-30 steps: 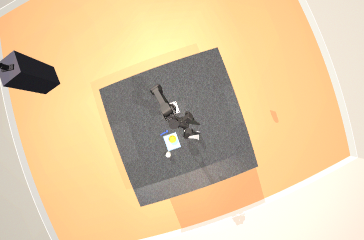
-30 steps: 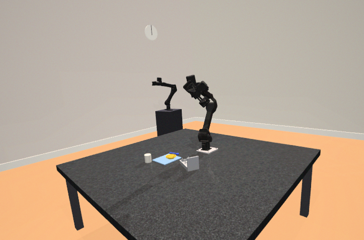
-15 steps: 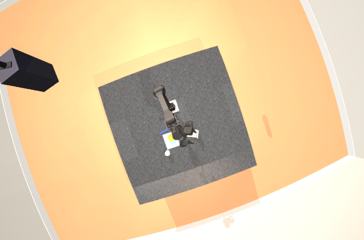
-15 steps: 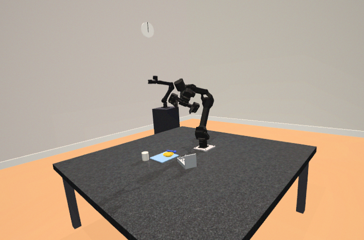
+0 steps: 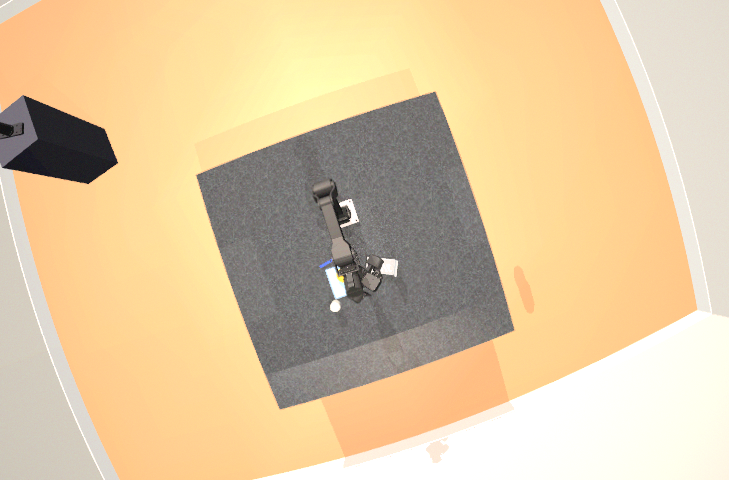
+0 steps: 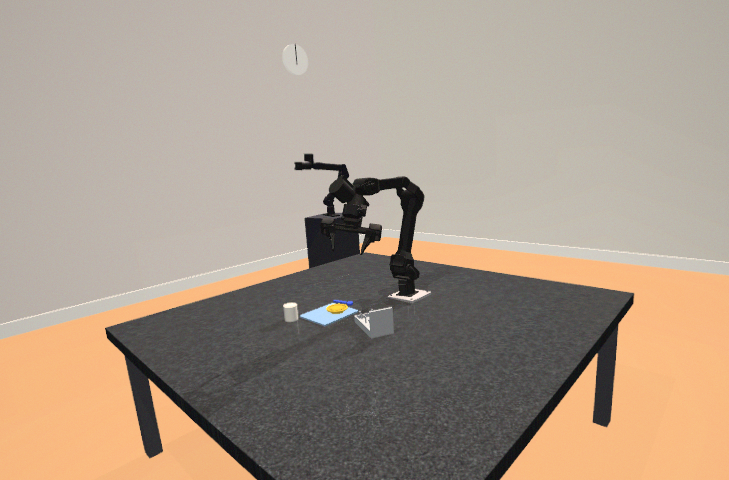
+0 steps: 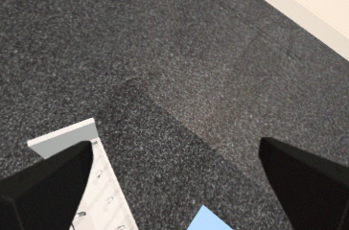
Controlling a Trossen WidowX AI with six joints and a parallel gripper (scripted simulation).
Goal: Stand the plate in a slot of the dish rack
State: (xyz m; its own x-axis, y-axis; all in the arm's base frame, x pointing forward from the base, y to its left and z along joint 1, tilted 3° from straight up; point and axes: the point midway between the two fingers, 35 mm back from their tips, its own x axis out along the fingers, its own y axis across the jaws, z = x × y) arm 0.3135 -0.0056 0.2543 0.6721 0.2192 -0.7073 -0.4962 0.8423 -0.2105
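Now: the yellow plate 22 cm below my gripper tip, 12 cm to the right of it and 8 cm behind it. From my gripper tip the other things lie so: white cup 23 cm to the right, 21 cm below, 3 cm ahead; then light blue mat 24 cm below, 14 cm to the right, 6 cm behind; then dish rack 22 cm below, 6 cm to the left, 3 cm behind.
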